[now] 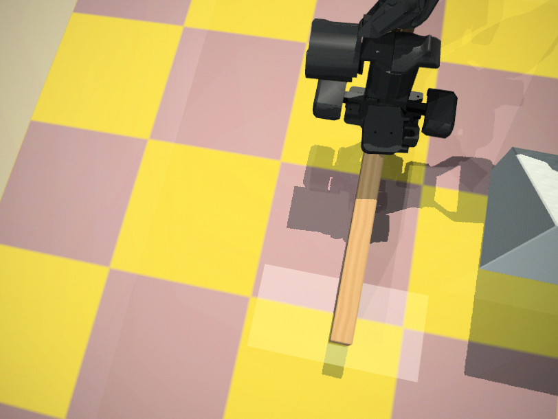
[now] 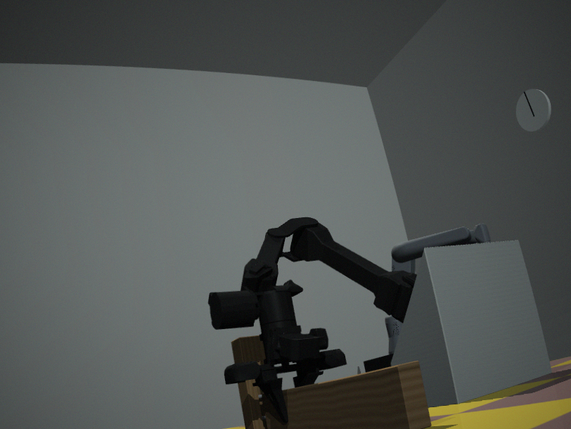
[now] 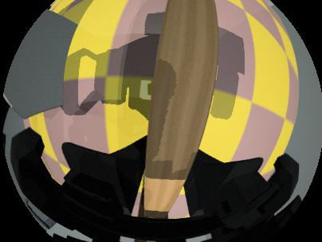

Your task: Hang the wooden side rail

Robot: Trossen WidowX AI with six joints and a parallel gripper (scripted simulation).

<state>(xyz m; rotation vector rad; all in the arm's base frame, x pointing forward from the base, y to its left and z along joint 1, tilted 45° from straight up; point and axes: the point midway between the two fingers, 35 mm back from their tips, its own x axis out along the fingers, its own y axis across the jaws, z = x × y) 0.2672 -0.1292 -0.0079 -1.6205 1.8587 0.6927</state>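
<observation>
My gripper tip is 10 mm past the dark wooden headboard post, 150 mm to the left of it and 60 mm below it.
</observation>
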